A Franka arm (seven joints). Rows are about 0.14 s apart.
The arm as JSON. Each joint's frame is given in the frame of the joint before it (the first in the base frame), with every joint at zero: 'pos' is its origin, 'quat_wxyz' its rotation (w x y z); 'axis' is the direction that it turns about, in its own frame. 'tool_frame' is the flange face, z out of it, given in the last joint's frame.
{
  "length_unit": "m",
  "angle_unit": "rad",
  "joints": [
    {
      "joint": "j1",
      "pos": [
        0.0,
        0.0,
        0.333
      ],
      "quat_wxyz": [
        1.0,
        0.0,
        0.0,
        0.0
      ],
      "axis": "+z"
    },
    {
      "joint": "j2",
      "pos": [
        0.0,
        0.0,
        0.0
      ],
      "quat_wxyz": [
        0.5,
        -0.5,
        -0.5,
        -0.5
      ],
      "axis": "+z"
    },
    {
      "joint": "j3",
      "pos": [
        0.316,
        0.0,
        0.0
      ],
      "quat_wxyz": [
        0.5,
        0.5,
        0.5,
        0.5
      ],
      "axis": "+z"
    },
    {
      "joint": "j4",
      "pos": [
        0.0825,
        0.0,
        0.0
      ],
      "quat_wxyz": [
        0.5,
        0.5,
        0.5,
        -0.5
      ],
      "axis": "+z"
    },
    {
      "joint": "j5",
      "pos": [
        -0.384,
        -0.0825,
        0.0
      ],
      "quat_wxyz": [
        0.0,
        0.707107,
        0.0,
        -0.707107
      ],
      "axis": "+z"
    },
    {
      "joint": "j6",
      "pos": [
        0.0,
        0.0,
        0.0
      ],
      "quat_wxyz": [
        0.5,
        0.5,
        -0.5,
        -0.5
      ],
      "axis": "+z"
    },
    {
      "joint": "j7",
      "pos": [
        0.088,
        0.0,
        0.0
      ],
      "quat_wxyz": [
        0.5,
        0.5,
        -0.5,
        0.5
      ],
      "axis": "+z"
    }
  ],
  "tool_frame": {
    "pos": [
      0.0,
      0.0,
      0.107
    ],
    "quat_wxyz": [
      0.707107,
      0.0,
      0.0,
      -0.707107
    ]
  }
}
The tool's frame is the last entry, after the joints.
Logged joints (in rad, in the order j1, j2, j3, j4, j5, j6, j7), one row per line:
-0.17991 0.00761 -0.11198 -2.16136 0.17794 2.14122 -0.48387
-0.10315 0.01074 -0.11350 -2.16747 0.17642 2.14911 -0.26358
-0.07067 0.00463 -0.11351 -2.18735 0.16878 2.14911 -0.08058
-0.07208 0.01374 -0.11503 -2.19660 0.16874 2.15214 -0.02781
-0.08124 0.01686 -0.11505 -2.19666 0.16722 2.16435 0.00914
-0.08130 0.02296 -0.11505 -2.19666 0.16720 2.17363 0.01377
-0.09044 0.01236 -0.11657 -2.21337 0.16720 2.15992 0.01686
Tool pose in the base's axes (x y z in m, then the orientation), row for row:
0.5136 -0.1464 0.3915 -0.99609 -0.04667 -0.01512 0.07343
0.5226 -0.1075 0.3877 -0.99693 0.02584 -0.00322 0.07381
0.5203 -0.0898 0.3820 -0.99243 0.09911 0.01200 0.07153
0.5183 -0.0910 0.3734 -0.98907 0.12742 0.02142 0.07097
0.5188 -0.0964 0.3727 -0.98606 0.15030 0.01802 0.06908
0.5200 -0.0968 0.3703 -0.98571 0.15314 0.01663 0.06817
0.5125 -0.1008 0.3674 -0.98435 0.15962 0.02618 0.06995
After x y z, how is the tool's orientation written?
As a quaternion, x y z w.
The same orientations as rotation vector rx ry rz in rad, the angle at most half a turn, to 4 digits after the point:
-2.9910 -0.1401 -0.0454
-2.9928 0.0776 -0.0097
-2.9834 0.2979 0.0361
-2.9743 0.3832 0.0644
-2.9685 0.4525 0.0542
-2.9691 0.4613 0.0501
-2.9619 0.4803 0.0788

